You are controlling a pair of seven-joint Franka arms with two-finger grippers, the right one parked.
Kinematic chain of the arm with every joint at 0, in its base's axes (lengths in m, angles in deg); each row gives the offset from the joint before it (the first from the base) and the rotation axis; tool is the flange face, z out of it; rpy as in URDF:
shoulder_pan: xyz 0 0 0.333 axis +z
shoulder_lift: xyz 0 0 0 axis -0.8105 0.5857 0
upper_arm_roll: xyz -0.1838 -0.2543 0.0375 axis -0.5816 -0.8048 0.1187
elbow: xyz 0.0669 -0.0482 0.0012 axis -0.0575 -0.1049 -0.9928
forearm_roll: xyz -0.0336 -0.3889 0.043 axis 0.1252 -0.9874 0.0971
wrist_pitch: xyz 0 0 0 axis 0.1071 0.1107 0.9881
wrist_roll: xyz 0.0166 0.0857 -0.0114 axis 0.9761 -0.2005 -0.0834
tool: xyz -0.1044 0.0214 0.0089 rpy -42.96 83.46 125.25
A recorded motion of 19 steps. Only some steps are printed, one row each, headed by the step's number.
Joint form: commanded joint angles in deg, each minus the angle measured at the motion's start. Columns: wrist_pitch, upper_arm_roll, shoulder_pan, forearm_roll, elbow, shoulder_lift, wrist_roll.
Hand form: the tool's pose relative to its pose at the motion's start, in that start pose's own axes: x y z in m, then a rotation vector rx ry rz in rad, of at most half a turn. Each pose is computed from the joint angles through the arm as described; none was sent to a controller.
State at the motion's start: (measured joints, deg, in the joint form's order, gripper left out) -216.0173 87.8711 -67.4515 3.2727 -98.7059 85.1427 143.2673
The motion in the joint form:
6: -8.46 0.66 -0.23 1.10 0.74 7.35 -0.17
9: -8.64 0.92 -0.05 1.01 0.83 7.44 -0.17
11: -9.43 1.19 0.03 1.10 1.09 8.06 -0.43
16: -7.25 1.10 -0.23 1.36 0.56 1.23 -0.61
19: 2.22 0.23 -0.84 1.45 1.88 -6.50 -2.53
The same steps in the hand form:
6: 0.0068 0.0081 0.0439 -0.0260 0.0205 0.0126
9: 0.0106 0.0072 0.0438 -0.0288 0.0220 0.0037
11: 0.0142 0.0078 0.0463 -0.0348 0.0266 0.0037
16: 0.0126 0.0109 -0.0052 -0.0979 0.0614 0.0157
19: -0.0001 0.0114 -0.0643 -0.0883 0.0643 0.0733

